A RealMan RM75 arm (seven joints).
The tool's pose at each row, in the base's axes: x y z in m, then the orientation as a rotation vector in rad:
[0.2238, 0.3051, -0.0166, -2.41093, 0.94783, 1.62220]
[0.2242, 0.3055, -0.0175, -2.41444, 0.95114, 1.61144]
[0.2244, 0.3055, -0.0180, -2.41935, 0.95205, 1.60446]
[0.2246, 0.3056, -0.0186, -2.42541, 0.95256, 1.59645]
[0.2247, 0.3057, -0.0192, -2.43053, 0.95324, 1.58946]
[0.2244, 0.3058, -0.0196, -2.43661, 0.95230, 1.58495]
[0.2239, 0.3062, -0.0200, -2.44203, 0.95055, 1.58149]
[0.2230, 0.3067, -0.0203, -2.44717, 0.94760, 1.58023]
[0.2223, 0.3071, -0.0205, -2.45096, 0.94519, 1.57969]
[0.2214, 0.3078, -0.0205, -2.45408, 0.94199, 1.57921]
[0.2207, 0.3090, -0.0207, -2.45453, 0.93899, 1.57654]
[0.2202, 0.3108, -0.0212, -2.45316, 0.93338, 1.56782]
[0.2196, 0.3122, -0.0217, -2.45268, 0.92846, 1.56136]
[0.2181, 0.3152, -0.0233, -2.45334, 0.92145, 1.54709]
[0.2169, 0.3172, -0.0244, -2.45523, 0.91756, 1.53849]
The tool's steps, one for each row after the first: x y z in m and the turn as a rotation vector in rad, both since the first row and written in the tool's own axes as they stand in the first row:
[0.0007, -0.0008, 0.0002, 0.00468, 0.00629, -0.00028]
[0.0012, -0.0010, 0.0003, 0.00590, 0.01176, -0.00075]
[0.0017, -0.0014, 0.0004, 0.00694, 0.01823, -0.00154]
[0.0022, -0.0016, 0.0006, 0.00796, 0.02381, -0.00209]
[0.0024, -0.0017, 0.0011, 0.00668, 0.02886, -0.00279]
[0.0025, -0.0018, 0.0018, 0.00510, 0.03306, -0.00386]
[0.0023, -0.0018, 0.0029, 0.00223, 0.03614, -0.00513]
[0.0021, -0.0018, 0.0037, -0.00014, 0.03825, -0.00611]
[0.0016, -0.0019, 0.0047, -0.00221, 0.03985, -0.00774]
[0.0010, -0.0026, 0.0058, -0.00123, 0.04073, -0.01045]
[0.0006, -0.0039, 0.0072, 0.00423, 0.04248, -0.01711]
[0.0002, -0.0048, 0.0084, 0.00784, 0.04401, -0.02243]
[-0.0001, -0.0068, 0.0115, 0.01510, 0.04888, -0.03123]
[-0.0003, -0.0081, 0.0138, 0.01853, 0.05274, -0.03597]

